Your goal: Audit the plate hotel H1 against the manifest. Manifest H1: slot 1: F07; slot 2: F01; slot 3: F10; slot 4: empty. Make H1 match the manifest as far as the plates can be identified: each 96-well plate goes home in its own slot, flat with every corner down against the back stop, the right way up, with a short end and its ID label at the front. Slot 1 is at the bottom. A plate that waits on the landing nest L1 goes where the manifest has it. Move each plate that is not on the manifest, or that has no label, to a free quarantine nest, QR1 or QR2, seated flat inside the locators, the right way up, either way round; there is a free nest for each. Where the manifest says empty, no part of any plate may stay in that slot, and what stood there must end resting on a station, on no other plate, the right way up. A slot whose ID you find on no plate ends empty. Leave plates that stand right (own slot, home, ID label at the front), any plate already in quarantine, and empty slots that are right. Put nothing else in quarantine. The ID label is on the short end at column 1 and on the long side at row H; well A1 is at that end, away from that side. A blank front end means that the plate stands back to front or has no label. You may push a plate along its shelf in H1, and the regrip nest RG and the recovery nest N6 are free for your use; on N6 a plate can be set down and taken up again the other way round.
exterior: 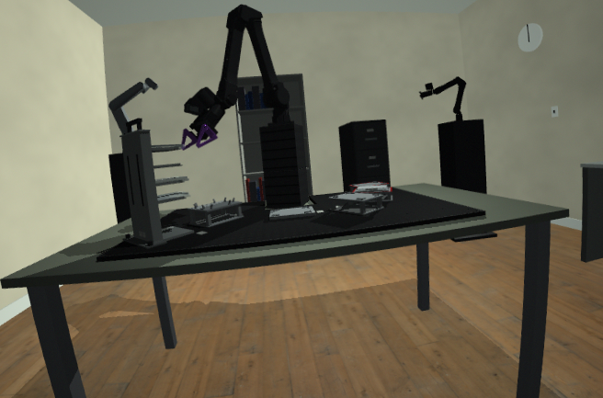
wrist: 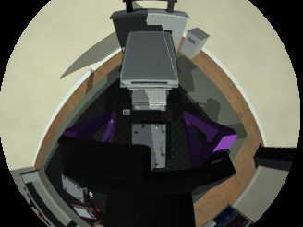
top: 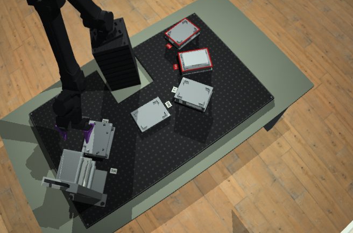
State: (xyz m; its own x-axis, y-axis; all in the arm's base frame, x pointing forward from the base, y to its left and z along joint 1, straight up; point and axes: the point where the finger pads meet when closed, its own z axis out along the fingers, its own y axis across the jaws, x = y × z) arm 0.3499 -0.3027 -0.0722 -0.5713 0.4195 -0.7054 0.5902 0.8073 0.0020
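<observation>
Now: hand 90 mm short of the grey 96-well plate and 70 mm to the left of it. Round my hand: plate hotel H1 (150 mm ahead, 110 mm to the right, 120 mm below); then recovery nest N6 (70 mm behind, 330 mm to the left, 280 mm below); then regrip nest RG (60 mm behind, 40 mm to the left, 230 mm below).
</observation>
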